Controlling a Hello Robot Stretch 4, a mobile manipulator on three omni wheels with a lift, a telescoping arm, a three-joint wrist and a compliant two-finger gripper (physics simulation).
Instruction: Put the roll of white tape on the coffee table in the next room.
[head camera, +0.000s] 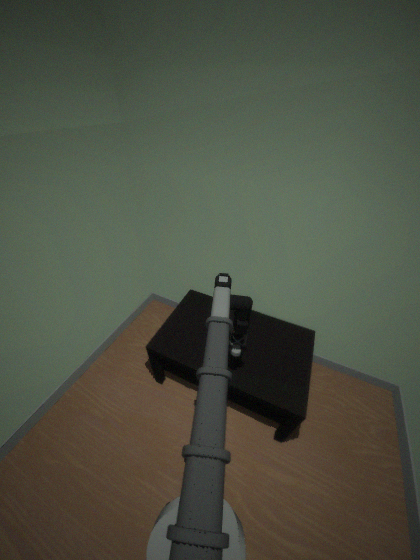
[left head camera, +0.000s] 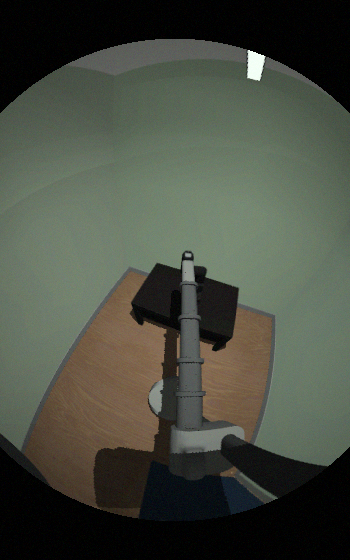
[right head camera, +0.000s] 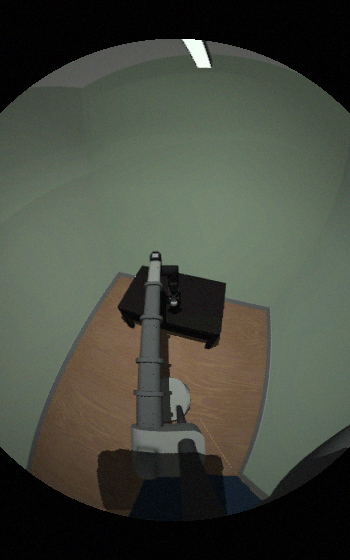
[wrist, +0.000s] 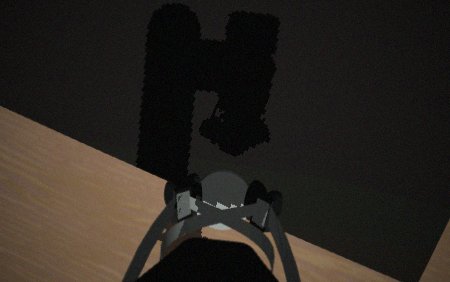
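Seen in the pictures: gripper, fingertip midpoint: (head camera: 235, 350) (right head camera: 173, 301) (wrist: 223, 192); robot's base, origin of the base link: (left head camera: 172, 396) (right head camera: 166, 397).
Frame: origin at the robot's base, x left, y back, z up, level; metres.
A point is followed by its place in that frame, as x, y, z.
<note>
The roll of white tape (head camera: 236, 352) {-0.088, -0.645, 0.655} (right head camera: 174, 303) {-0.094, -0.643, 0.651} (wrist: 223, 185) {-0.086, -0.678, 0.653} looks grey in the shade. My gripper (wrist: 223, 192) {-0.087, -0.667, 0.634} is shut on it, with one finger pad at each side. The dark coffee table (head camera: 280, 360) {-0.359, -0.768, 0.423} (left head camera: 220, 305) {-0.380, -0.780, 0.423} (right head camera: 202, 306) {-0.337, -0.744, 0.423} (wrist: 350, 100) {-0.285, -0.795, 0.422} stands on the wood floor. In the head view the gripper and roll show over the middle of the table top. In the wrist view the table's near edge runs behind the gripper, and the arm's shadow falls on the top. The height of the roll above the table is hard to tell. The roll's lower part is hidden by the fingers.
My extended arm (head camera: 212, 415) {-0.004, -0.246, 1.057} (left head camera: 190, 345) {0.000, -0.232, 1.057} (right head camera: 150, 345) {-0.005, -0.232, 1.057} reaches across the table and hides part of it. Green walls (head camera: 210, 175) {0.125, -1.383, 1.205} rise behind the table and at both sides. Wood floor (head camera: 100, 425) {0.679, -0.438, -0.027} lies before the table. A dark blue surface (left head camera: 185, 495) (right head camera: 220, 495) shows at the bottom.
</note>
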